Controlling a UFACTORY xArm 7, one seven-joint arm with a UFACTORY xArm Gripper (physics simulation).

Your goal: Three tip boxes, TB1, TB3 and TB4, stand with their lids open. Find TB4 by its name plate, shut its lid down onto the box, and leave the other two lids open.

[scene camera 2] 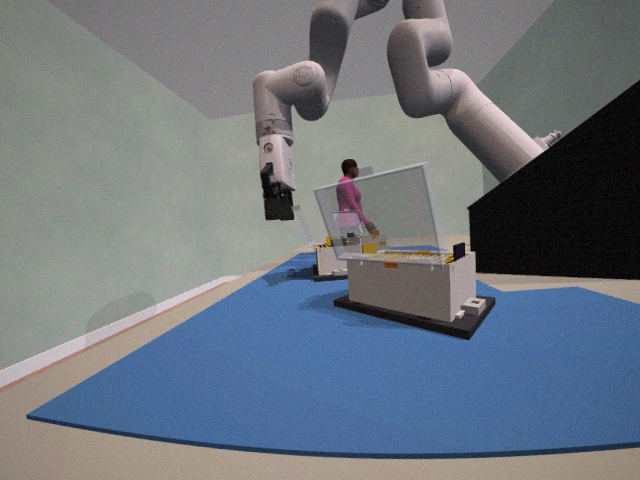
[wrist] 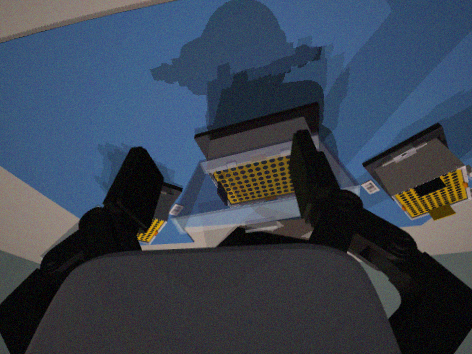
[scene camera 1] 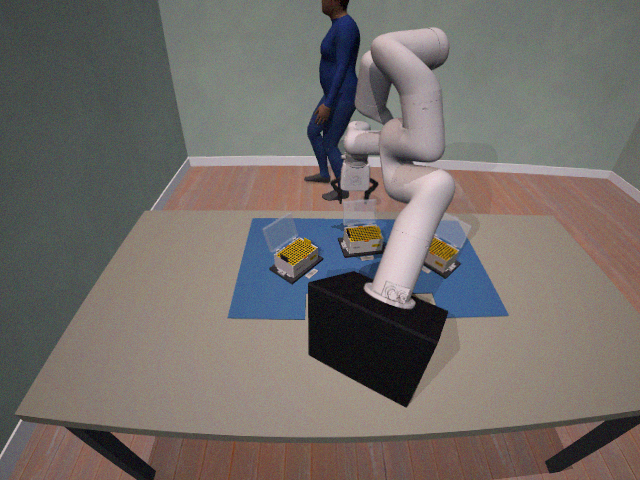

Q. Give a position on a blue mat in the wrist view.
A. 85, 93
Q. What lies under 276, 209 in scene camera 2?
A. My gripper.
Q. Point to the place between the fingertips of my gripper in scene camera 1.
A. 352, 202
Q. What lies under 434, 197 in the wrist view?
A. A tip box.
